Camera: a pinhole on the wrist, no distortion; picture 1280 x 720 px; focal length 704.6 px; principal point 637.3 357.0 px. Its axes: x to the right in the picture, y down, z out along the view. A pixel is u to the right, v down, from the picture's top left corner.
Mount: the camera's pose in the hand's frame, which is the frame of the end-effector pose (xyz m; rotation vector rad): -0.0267 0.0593 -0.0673 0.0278 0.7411 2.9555
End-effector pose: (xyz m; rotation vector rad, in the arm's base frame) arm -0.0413 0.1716 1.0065 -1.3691 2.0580 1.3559
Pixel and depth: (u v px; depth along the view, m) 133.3 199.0 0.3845
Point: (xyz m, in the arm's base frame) -0.4693 0.2470 0.8587
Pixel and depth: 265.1 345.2 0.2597
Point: -0.2813 0.2564 0.9350
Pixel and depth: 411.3 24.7 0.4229
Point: -0.5128 0.3103 1.0255
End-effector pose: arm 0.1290 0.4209 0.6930 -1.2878 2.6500 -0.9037
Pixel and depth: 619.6 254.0 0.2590
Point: 0.0260 0.4594 0.4604
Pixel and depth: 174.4 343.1 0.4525
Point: -0.1367 0.1716 0.3440
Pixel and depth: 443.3 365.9 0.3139
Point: 0.0086 0.3602 0.4287
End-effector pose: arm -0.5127 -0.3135 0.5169 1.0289 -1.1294 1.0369
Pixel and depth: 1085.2 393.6 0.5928
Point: -0.9865 -0.7388 0.2364
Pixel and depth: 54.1 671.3 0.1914
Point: -0.5813 -0.4262 0.6707
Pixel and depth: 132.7 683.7 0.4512
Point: -0.6138 -0.6898 0.8692
